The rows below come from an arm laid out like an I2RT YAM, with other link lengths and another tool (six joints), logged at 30 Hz.
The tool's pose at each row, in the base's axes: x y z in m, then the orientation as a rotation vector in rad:
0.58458 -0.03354 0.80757 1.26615 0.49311 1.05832
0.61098 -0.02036 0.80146 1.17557 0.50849 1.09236
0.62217 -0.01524 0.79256 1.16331 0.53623 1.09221
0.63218 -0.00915 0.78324 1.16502 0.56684 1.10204
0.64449 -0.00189 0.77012 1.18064 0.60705 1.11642
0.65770 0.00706 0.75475 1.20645 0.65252 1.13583
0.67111 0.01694 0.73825 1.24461 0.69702 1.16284
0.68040 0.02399 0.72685 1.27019 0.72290 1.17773
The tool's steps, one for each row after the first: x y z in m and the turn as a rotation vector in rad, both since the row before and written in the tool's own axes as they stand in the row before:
0.02219 -0.01606 0.01256 -0.06461 0.05842 -0.01549
0.00750 -0.01276 0.00339 0.00469 0.02156 -0.01534
0.00791 -0.01254 0.00206 0.01701 0.02406 -0.00312
0.00922 -0.01688 0.00256 0.03280 0.02786 0.00275
0.01060 -0.01926 0.00273 0.04324 0.03046 0.00933
0.01107 -0.02039 0.00338 0.05159 0.03010 0.02115
0.00748 -0.01413 0.00323 0.03250 0.01594 0.01348

